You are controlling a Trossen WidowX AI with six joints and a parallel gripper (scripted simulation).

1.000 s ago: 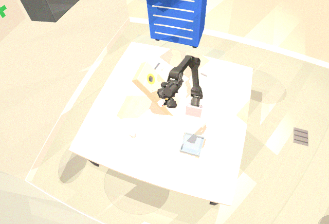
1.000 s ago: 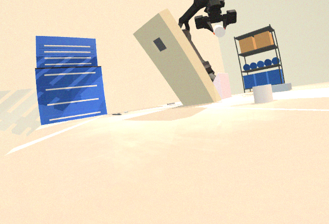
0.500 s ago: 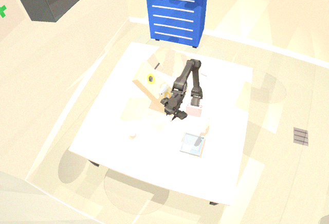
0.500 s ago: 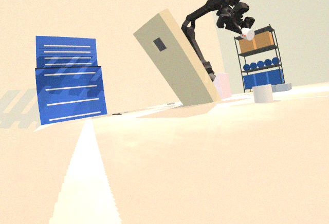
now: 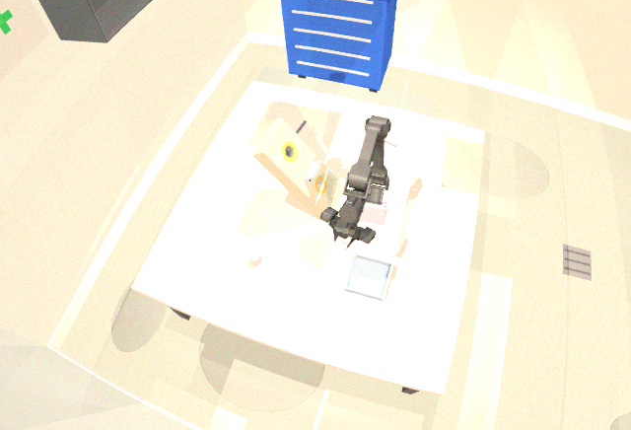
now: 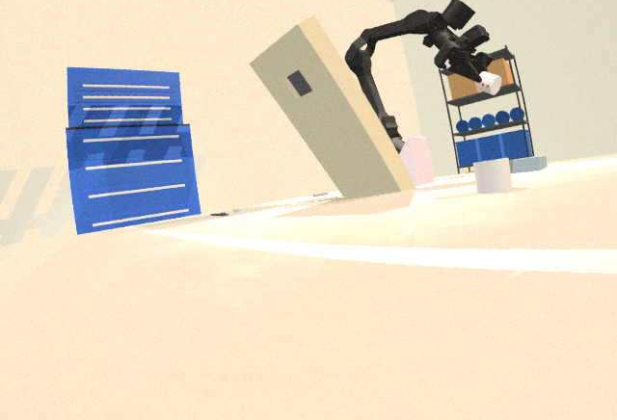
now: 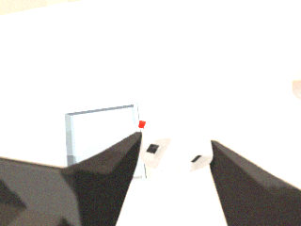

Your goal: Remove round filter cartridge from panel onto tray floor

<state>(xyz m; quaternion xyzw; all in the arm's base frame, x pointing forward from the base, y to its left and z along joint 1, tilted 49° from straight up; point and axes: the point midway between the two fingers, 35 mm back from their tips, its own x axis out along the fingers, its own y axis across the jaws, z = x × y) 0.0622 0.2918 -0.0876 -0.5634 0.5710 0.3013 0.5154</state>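
Right now my gripper tip is 110 mm past the pale blue tray, 10 mm to the right of it and 210 mm above it. The rest, counted from my gripper tip: round white filter cartridge (right at my gripper tip).
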